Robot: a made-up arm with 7 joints. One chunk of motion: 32 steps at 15 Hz.
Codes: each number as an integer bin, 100 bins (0 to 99) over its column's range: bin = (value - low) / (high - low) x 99, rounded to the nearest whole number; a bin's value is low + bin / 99 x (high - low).
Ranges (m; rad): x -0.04..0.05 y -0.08..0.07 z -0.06..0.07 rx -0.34..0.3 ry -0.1..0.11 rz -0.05..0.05
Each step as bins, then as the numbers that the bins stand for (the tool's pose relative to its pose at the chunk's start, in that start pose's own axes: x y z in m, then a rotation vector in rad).
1 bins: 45 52 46 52 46 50
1 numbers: 0.0009 -0.0012 0.0004 -0.0038 -0.0024 0.0005
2 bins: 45 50 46 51 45 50
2 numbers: 0.0009 -0.0042 0.0004 -0.0103 -0.0045 0.0005
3 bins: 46 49 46 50 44 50
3 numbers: 0.0018 -0.0058 0.0004 -0.0168 -0.0067 0.0005
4 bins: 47 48 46 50 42 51
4 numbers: 0.0027 -0.0073 0.0004 -0.0168 -0.0109 0.0015
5 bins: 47 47 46 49 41 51
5 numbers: 0.0027 -0.0088 0.0004 -0.0232 -0.0130 0.0015
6 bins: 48 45 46 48 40 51
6 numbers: 0.0036 -0.0118 0.0004 -0.0297 -0.0152 0.0015
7 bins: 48 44 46 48 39 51
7 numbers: 0.0036 -0.0133 0.0004 -0.0297 -0.0173 0.0015
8 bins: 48 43 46 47 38 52
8 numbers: 0.0036 -0.0148 0.0004 -0.0362 -0.0194 0.0025
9 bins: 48 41 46 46 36 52
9 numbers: 0.0036 -0.0179 0.0004 -0.0426 -0.0236 0.0025
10 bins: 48 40 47 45 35 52
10 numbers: 0.0036 -0.0194 0.0017 -0.0491 -0.0258 0.0025
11 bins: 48 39 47 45 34 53
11 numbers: 0.0036 -0.0209 0.0017 -0.0491 -0.0279 0.0035
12 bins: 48 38 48 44 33 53
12 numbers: 0.0036 -0.0224 0.0030 -0.0556 -0.0300 0.0035
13 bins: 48 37 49 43 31 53
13 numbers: 0.0036 -0.0239 0.0043 -0.0620 -0.0342 0.0035
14 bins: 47 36 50 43 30 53
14 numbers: 0.0027 -0.0255 0.0057 -0.0620 -0.0364 0.0035
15 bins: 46 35 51 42 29 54
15 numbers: 0.0018 -0.0270 0.0070 -0.0685 -0.0385 0.0045
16 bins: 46 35 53 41 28 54
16 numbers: 0.0018 -0.0270 0.0096 -0.0749 -0.0406 0.0045
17 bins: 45 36 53 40 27 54
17 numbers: 0.0009 -0.0255 0.0096 -0.0814 -0.0427 0.0045
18 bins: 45 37 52 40 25 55
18 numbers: 0.0009 -0.0239 0.0083 -0.0814 -0.0470 0.0056
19 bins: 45 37 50 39 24 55
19 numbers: 0.0009 -0.0239 0.0057 -0.0879 -0.0491 0.0056
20 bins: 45 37 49 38 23 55
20 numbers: 0.0009 -0.0239 0.0043 -0.0943 -0.0512 0.0056
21 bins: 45 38 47 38 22 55
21 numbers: 0.0009 -0.0224 0.0017 -0.0943 -0.0533 0.0056
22 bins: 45 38 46 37 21 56
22 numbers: 0.0009 -0.0224 0.0004 -0.1008 -0.0555 0.0066
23 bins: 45 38 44 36 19 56
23 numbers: 0.0009 -0.0224 -0.0022 -0.1073 -0.0597 0.0066
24 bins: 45 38 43 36 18 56
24 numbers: 0.0009 -0.0224 -0.0035 -0.1073 -0.0618 0.0066
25 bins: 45 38 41 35 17 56
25 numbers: 0.0009 -0.0224 -0.0062 -0.1137 -0.0639 0.0066
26 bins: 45 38 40 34 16 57
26 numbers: 0.0009 -0.0224 -0.0075 -0.1202 -0.0661 0.0076
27 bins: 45 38 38 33 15 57
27 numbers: 0.0009 -0.0224 -0.0101 -0.1267 -0.0682 0.0076
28 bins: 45 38 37 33 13 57
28 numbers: 0.0009 -0.0224 -0.0114 -0.1267 -0.0724 0.0076
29 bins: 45 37 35 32 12 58
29 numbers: 0.0009 -0.0239 -0.0140 -0.1331 -0.0745 0.0086
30 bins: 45 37 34 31 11 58
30 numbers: 0.0009 -0.0239 -0.0154 -0.1396 -0.0767 0.0086
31 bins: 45 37 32 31 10 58
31 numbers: 0.0009 -0.0239 -0.0180 -0.1396 -0.0788 0.0086
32 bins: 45 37 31 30 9 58
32 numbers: 0.0009 -0.0239 -0.0193 -0.1461 -0.0809 0.0086
